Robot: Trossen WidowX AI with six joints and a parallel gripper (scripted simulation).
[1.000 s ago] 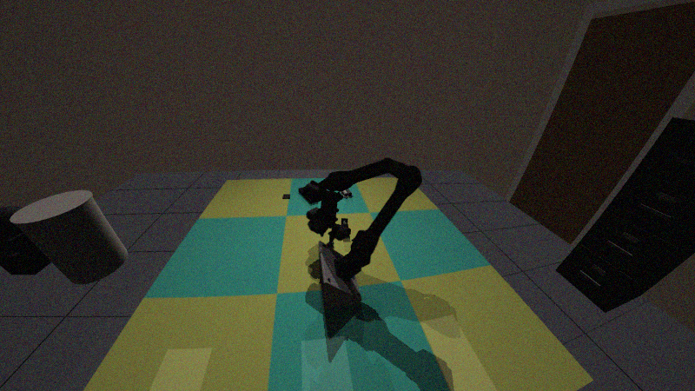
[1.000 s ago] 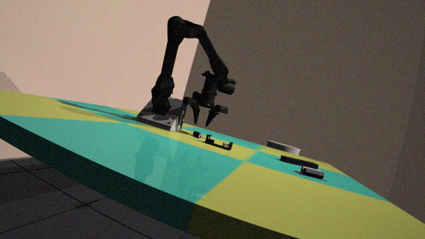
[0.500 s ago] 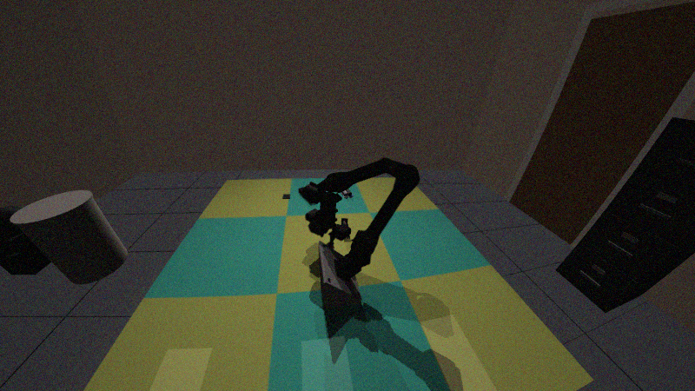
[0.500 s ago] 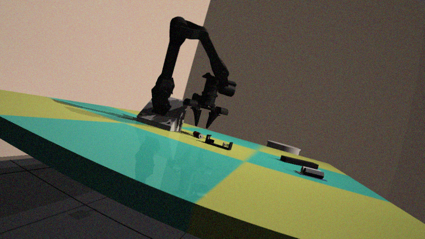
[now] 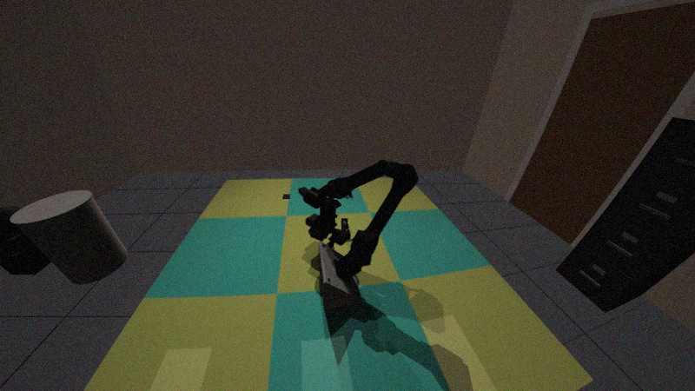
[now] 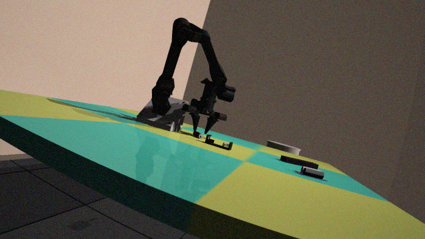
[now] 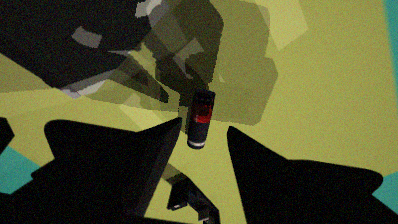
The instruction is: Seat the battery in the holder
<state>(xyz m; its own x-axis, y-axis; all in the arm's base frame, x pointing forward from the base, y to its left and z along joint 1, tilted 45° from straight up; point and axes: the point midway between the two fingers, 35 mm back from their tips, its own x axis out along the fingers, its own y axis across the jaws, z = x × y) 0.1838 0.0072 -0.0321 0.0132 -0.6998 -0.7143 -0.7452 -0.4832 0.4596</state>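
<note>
Right now the battery is 10 mm below my gripper tip. From my gripper tip the other things lie so: black bar (430 mm ahead, 70 mm to the left, 10 mm below).
</note>
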